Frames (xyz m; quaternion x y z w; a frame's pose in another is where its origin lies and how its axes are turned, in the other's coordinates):
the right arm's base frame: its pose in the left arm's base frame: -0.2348 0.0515 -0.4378 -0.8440 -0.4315 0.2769 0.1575
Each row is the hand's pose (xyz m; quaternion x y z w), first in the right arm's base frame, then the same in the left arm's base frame.
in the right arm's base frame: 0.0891 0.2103 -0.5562 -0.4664 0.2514 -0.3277 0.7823
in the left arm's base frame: 0.2779 -0.0123 -0.1302 0.6619 0.7036 0.2484 0.0712
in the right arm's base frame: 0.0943 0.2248 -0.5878 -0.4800 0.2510 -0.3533 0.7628
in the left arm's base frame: 0.3087 -0.0173 -0.1140 0.6364 0.7207 0.2634 0.0788
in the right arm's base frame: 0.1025 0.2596 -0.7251 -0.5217 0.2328 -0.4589 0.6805
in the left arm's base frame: 0.4177 -0.0345 -0.0249 0.5229 0.7887 0.3054 0.1056
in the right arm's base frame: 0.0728 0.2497 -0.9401 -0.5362 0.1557 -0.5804 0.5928
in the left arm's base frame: 0.5270 -0.0587 0.1613 0.3774 0.8696 0.2900 0.1313
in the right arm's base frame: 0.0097 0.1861 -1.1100 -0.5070 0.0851 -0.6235 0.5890
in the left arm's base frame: 0.5588 -0.0780 0.3498 0.3315 0.9074 0.2257 0.1258
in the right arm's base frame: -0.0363 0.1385 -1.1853 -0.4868 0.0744 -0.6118 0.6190
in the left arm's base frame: 0.5519 -0.0900 0.4490 0.3557 0.9065 0.1978 0.1119
